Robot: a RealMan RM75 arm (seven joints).
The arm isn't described. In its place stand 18 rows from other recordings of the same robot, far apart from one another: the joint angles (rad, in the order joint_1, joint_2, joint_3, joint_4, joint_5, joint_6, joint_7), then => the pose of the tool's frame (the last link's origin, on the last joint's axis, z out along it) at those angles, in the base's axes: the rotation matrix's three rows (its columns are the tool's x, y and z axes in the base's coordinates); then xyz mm.
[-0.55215, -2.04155, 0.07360, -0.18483, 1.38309, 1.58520, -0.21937] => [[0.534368, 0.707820, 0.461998], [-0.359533, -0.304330, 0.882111], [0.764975, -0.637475, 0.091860]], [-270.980, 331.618, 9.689]
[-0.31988, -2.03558, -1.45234, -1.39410, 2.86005, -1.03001, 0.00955] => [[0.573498, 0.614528, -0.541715], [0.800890, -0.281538, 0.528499], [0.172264, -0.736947, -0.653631]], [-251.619, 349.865, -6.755]
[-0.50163, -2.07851, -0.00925, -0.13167, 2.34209, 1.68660, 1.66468] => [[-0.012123, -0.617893, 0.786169], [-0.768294, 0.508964, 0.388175], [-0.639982, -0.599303, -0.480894]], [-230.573, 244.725, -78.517]
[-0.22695, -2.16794, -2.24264, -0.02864, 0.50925, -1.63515, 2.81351] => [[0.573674, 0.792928, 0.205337], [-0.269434, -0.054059, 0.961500], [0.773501, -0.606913, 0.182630]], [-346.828, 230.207, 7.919]
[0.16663, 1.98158, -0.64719, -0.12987, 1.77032, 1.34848, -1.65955] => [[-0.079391, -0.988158, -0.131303], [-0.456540, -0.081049, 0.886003], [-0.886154, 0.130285, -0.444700]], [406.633, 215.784, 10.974]
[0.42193, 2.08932, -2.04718, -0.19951, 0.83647, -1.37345, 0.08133] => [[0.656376, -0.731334, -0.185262], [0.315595, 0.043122, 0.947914], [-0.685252, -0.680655, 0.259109]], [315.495, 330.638, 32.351]
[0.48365, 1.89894, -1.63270, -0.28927, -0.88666, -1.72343, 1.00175] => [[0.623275, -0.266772, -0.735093], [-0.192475, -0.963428, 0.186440], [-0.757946, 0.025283, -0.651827]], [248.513, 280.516, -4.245]
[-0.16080, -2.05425, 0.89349, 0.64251, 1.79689, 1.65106, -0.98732] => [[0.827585, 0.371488, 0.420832], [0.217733, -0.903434, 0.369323], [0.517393, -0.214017, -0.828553]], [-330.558, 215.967, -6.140]
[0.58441, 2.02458, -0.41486, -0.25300, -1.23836, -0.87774, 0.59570] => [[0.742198, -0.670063, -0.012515], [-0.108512, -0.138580, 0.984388], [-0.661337, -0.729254, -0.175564]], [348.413, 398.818, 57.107]
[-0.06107, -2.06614, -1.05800, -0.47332, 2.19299, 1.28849, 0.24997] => [[0.811869, 0.572568, -0.114170], [-0.104592, 0.335021, 0.936387], [0.574395, -0.748282, 0.331879]], [-378.017, 240.519, 36.439]
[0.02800, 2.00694, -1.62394, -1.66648, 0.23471, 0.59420, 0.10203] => [[0.651890, -0.687273, 0.320460], [-0.476762, -0.042830, 0.877988], [-0.589692, -0.725136, -0.355586]], [249.380, 340.949, 79.560]
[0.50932, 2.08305, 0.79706, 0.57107, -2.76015, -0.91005, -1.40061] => [[0.451594, 0.715548, -0.532967], [0.693209, 0.094684, 0.714490], [0.561716, -0.692117, -0.453266]], [178.990, 338.707, -105.986]
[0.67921, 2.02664, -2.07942, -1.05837, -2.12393, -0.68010, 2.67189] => [[0.879112, -0.465538, 0.102158], [-0.471698, -0.819114, 0.326426], [-0.068284, -0.335153, -0.939686]], [134.540, 349.206, -132.866]
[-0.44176, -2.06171, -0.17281, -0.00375, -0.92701, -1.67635, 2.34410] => [[0.375431, 0.654012, 0.656749], [0.108601, -0.734741, 0.669598], [0.920466, -0.180064, -0.346871]], [-276.552, 272.089, -29.820]
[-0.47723, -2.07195, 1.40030, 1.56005, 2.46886, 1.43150, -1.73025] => [[0.931838, -0.265578, -0.247279], [-0.154990, -0.907445, 0.390540], [-0.328110, -0.325594, -0.886754]], [-156.952, 351.957, 19.979]
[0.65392, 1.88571, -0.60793, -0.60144, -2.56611, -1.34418, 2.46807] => [[0.128784, -0.964804, 0.229278], [-0.942584, -0.047252, 0.330609], [-0.308139, -0.258691, -0.915494]], [339.577, 368.067, 68.485]
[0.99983, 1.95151, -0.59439, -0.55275, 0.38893, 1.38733, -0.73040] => [[0.460507, -0.859302, 0.222563], [-0.882896, -0.417474, 0.214966], [-0.091806, -0.295493, -0.950923]], [216.568, 432.464, 26.835]
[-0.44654, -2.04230, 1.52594, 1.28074, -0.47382, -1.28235, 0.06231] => [[0.376627, 0.764679, -0.522894], [0.920527, -0.245658, 0.303781], [0.103841, -0.595750, -0.796429]], [-246.147, 348.426, -9.710]
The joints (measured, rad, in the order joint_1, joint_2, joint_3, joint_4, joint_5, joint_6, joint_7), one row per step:
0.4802, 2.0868, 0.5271, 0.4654, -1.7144, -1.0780, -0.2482
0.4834, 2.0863, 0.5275, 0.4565, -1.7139, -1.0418, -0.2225
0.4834, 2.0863, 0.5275, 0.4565, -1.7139, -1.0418, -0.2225
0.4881, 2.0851, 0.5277, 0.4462, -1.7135, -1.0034, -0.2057
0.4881, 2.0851, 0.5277, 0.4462, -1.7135, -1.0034, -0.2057
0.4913, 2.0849, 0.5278, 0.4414, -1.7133, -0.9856, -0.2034
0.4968, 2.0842, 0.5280, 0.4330, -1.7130, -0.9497, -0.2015
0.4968, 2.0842, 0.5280, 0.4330, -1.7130, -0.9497, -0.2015
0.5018, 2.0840, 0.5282, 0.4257, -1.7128, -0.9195, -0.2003
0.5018, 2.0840, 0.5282, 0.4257, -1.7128, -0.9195, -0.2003
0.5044, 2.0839, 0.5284, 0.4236, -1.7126, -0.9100, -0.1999
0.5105, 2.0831, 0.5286, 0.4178, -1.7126, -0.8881, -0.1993
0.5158, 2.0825, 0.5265, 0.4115, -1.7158, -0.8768, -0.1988
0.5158, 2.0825, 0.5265, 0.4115, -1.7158, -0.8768, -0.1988
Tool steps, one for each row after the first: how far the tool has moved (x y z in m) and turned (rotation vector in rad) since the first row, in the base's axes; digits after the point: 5 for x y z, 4 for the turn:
0.00407, 0.00087, -0.00316, -0.0302, 0.0147, -0.0213
0.00407, 0.00087, -0.00316, -0.0302, 0.0147, -0.0213
0.00839, 0.00204, -0.00610, -0.0606, 0.0185, -0.0431
0.00839, 0.00204, -0.00610, -0.0606, 0.0185, -0.0431
0.00997, 0.00276, -0.00756, -0.0745, 0.0150, -0.0521
0.01328, 0.00388, -0.01050, -0.1022, 0.0062, -0.0704
0.01328, 0.00388, -0.01050, -0.1022, 0.0062, -0.0704
0.01591, 0.00475, -0.01303, -0.1254, -0.0015, -0.0858
0.01591, 0.00475, -0.01303, -0.1254, -0.0015, -0.0858
0.01637, 0.00532, -0.01380, -0.1326, -0.0037, -0.0897
0.01774, 0.00669, -0.01524, -0.1489, -0.0108, -0.0987
0.01826, 0.00779, -0.01594, -0.1592, -0.0202, -0.0996
0.01826, 0.00779, -0.01594, -0.1592, -0.0202, -0.0996

